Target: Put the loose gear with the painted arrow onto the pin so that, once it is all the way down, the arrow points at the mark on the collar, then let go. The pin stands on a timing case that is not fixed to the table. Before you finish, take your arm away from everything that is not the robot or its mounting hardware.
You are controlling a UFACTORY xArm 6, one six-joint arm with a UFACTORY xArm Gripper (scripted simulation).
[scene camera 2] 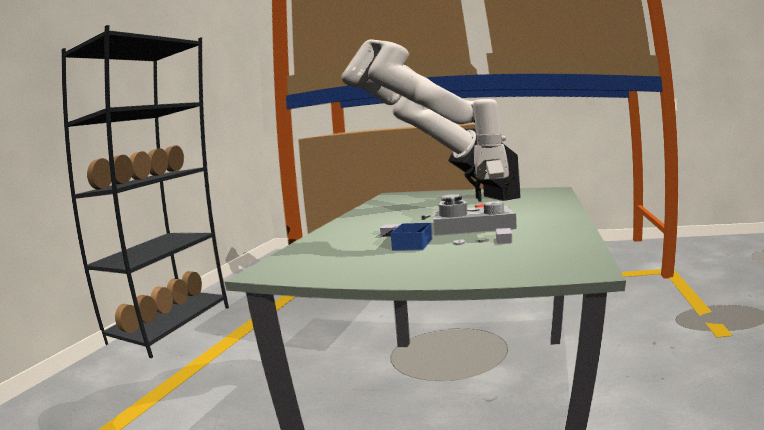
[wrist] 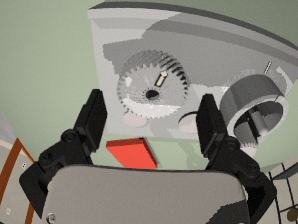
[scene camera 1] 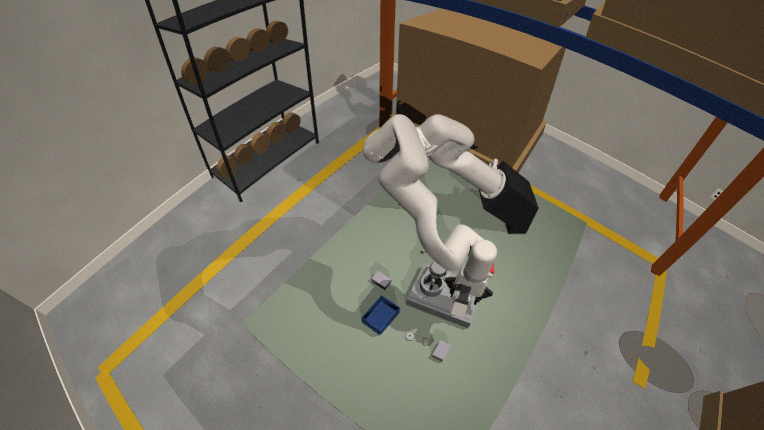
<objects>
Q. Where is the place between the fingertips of my gripper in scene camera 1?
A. At 463,297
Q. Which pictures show my gripper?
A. Scene camera 2, the wrist view and scene camera 1: all of them.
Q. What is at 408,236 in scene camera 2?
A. A blue tray.
</objects>
